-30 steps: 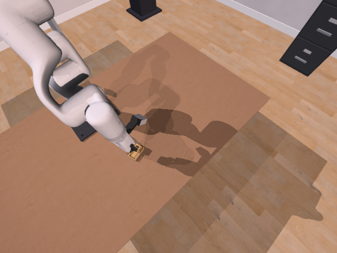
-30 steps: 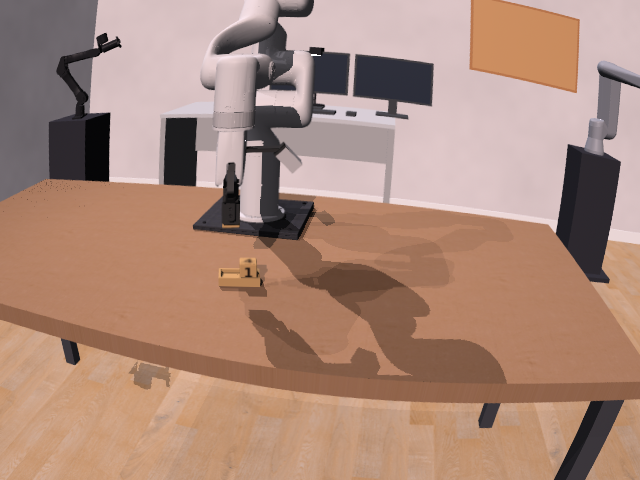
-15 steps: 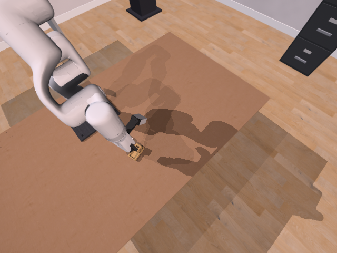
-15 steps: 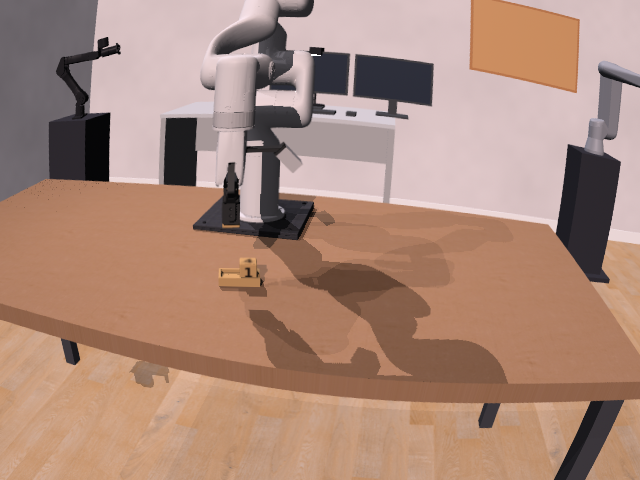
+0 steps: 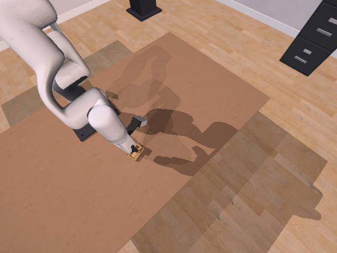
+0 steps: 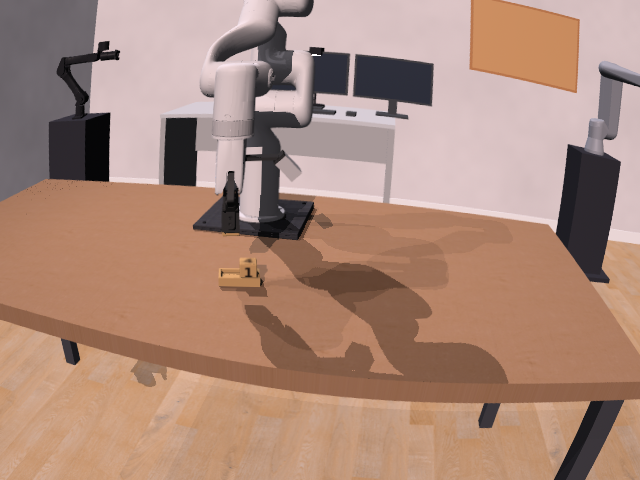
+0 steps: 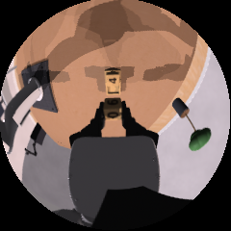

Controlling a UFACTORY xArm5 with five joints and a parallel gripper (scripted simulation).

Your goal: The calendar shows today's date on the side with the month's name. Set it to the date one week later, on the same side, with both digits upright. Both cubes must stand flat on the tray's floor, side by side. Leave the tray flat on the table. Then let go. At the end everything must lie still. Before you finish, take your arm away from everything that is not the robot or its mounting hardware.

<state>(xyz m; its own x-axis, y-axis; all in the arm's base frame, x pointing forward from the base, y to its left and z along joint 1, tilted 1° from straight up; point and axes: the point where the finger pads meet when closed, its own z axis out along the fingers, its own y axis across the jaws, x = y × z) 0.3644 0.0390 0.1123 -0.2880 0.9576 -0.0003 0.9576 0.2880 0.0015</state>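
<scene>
The wooden calendar tray lies 110 mm below my hand, 20 mm to the left of it and 10 mm behind it.
</scene>
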